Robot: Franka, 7 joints.
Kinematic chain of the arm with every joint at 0, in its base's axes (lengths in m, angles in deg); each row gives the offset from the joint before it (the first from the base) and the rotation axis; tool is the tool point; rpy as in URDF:
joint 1: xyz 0 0 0.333 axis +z
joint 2: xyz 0 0 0 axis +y
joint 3: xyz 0 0 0.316 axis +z
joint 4: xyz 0.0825 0 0 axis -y
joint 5: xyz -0.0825 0 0.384 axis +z
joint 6: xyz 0 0 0 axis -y
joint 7: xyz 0.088 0 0 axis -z
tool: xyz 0 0 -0.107 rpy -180 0 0
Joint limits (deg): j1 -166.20..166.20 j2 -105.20..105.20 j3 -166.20..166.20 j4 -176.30..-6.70 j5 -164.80..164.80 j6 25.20..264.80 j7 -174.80..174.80
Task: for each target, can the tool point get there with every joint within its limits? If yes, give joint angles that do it. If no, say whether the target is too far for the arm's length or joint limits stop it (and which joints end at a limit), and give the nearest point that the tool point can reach.
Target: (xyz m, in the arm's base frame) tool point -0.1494 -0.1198 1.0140
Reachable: yes | joints 113.31 -27.12 52.83 -33.62 -46.02 51.14 44.86
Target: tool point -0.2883 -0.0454 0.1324
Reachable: yes | joints 113.20 67.83 75.95 -155.01 -90.39 56.23 -135.20
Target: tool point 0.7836 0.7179 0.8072
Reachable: no: too far | nearest point 0.5777 0.5292 0.6826 | short by 0.306 m
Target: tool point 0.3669 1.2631 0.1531
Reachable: no: too far | nearest point 0.2371 0.8162 0.2167 | short by 0.470 m
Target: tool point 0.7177 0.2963 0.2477
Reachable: yes | joints 42.94 54.59 -29.74 -79.03 -8.47 161.78 120.80
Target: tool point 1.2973 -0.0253 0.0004
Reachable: no: too far | nearest point 0.8309 -0.0162 0.1200 | short by 0.482 m
